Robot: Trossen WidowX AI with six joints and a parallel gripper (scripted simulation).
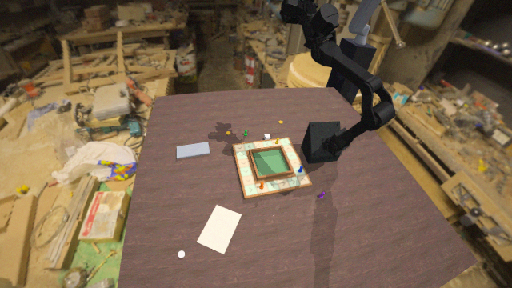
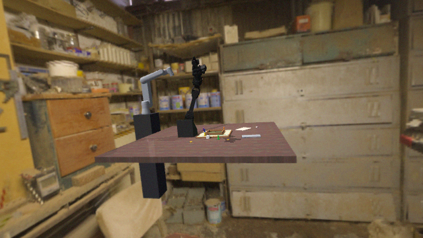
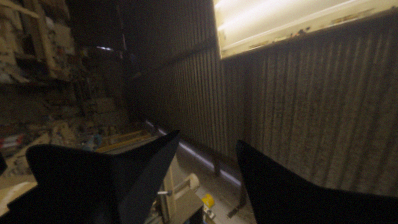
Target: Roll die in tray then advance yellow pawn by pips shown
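Right now my gripper tip is 650 mm above the white die, 50 mm to the right of it and 50 mm short of it. The rest, counted from my gripper tip: yellow pawn 630 mm below, 100 mm to the left, 10 mm ahead; then green pawn 640 mm below, 150 mm ahead, 10 mm to the left; then green tray 650 mm below, 210 mm to the left, 80 mm ahead.
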